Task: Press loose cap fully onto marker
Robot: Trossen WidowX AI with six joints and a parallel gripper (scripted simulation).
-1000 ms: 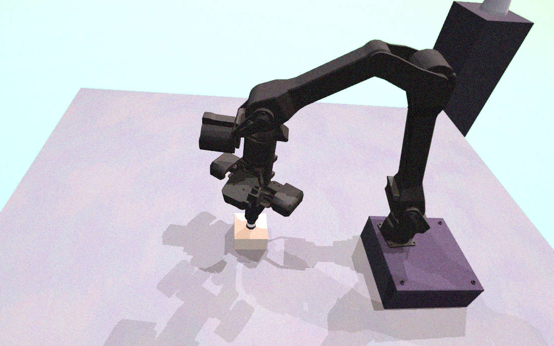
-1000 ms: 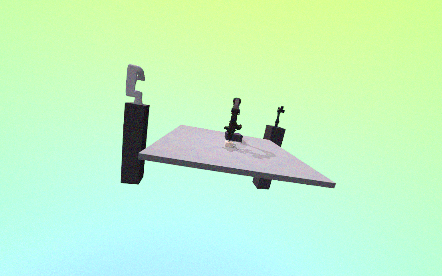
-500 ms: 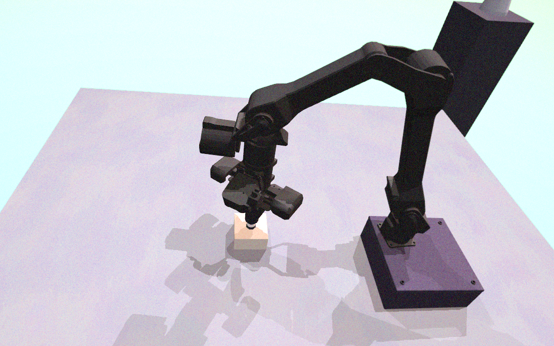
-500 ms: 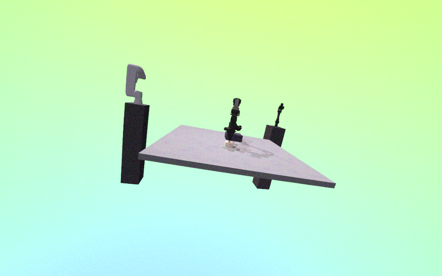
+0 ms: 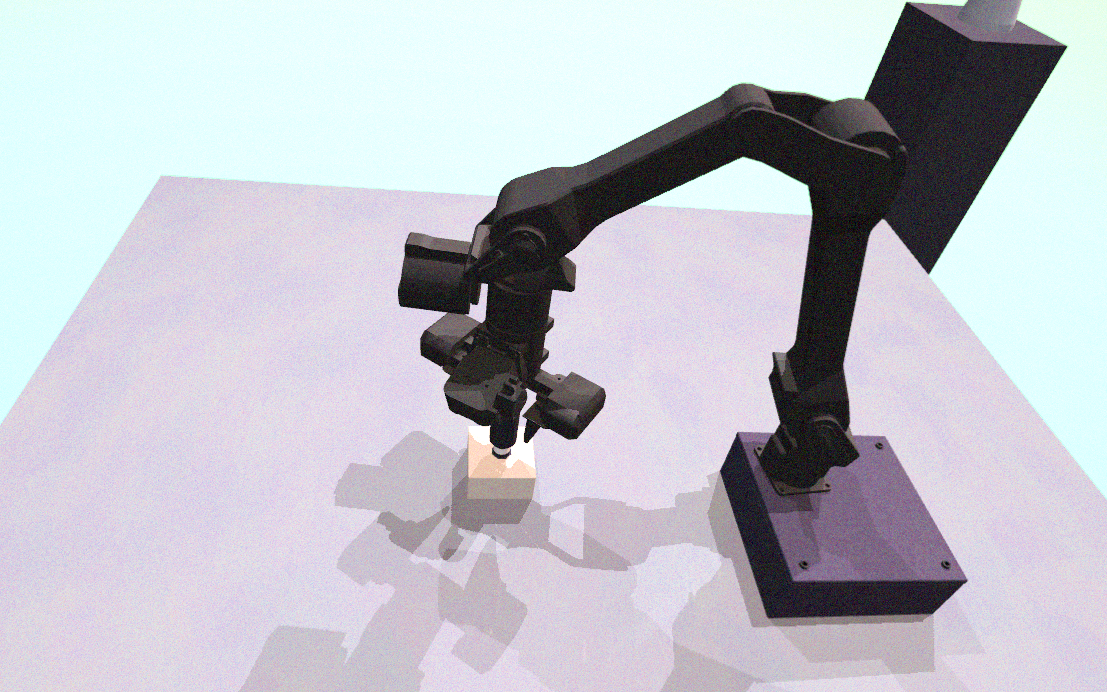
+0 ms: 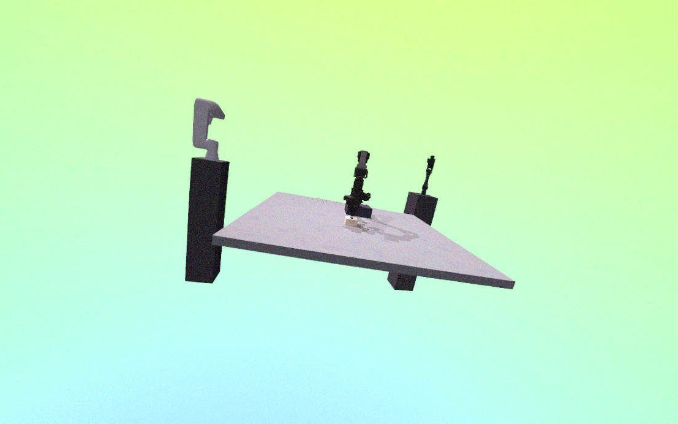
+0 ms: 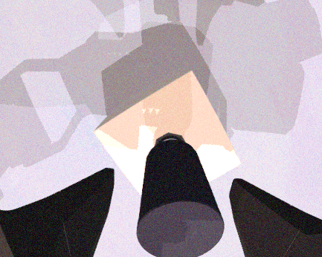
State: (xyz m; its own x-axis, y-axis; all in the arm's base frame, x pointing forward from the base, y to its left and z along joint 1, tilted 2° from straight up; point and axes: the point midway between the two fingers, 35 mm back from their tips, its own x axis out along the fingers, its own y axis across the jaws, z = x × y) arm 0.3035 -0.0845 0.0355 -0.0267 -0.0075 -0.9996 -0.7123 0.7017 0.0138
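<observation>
My gripper tip is 1 cm below the dark cap. The rest, counted from my gripper tip: holder block 6 cm below.
</observation>
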